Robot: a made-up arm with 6 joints. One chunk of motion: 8 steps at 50 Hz.
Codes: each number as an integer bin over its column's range. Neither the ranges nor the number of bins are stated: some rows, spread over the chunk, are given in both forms.
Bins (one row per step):
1: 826 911 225 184 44 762
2: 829 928 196 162 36 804
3: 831 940 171 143 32 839
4: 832 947 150 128 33 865
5: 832 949 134 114 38 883
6: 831 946 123 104 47 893
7: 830 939 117 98 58 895
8: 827 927 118 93 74 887
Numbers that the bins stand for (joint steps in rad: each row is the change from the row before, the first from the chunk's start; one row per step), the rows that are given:
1: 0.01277 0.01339 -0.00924 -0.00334 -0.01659 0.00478
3: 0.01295 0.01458 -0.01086 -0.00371 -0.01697 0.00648
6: 0.01295 0.01482 -0.01231 -0.00406 -0.01649 0.00767
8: 0.01280 0.01405 -0.01246 -0.00416 -0.01563 0.00753
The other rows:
2: 0.01287 0.01409 -0.01011 -0.00354 -0.01685 0.00571
4: 0.01298 0.01487 -0.01150 -0.00385 -0.01694 0.00705
5: 0.01298 0.01495 -0.01198 -0.00397 -0.01678 0.00745
7: 0.01291 0.01454 -0.01249 -0.00412 -0.01614 0.00771

